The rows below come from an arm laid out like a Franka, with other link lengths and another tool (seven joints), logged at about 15 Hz.
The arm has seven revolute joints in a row. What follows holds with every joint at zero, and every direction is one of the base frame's.
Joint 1 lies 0.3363 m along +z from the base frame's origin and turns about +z.
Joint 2 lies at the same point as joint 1 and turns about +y.
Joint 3 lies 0.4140 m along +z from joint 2 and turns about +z.
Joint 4 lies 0.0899 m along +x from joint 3 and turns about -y.
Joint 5 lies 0.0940 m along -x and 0.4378 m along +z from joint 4 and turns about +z.
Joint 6 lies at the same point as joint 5 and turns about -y.
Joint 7 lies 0.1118 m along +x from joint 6 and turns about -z.
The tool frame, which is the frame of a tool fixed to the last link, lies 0.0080 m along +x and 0.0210 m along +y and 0.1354 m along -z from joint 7; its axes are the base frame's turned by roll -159.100, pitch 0.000 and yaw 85.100 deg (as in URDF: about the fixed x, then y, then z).
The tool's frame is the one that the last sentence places.
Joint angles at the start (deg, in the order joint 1, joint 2, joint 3, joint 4, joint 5, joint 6, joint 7):
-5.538 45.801 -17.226 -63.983 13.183 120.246 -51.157
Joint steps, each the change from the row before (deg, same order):
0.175 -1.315 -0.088 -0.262 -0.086 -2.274 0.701
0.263 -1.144 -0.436 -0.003 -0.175 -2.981 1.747
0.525 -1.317 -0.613 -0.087 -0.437 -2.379 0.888
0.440 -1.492 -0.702 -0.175 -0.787 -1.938 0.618
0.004 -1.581 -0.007 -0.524 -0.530 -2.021 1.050
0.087 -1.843 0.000 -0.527 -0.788 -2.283 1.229
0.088 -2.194 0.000 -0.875 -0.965 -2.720 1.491
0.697 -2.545 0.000 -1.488 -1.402 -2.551 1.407
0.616 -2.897 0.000 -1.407 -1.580 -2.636 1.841
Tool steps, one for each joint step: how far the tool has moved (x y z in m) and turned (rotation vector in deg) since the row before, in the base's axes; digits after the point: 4 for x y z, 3 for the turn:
-0.0060 0.0033 0.0136 0.793 1.034 -0.588
-0.0069 0.0020 0.0125 0.834 1.619 -1.701
-0.0067 0.0033 0.0158 0.113 1.122 -0.702
-0.0079 0.0000 0.0185 -0.442 0.759 -0.565
-0.0091 0.0004 0.0150 0.424 0.917 -1.069
-0.0106 0.0015 0.0181 0.270 0.990 -1.126
-0.0140 0.0012 0.0188 0.347 1.425 -1.457
-0.0151 0.0085 0.0178 0.017 1.652 -0.834
-0.0176 0.0069 0.0228 -0.202 1.343 -1.354

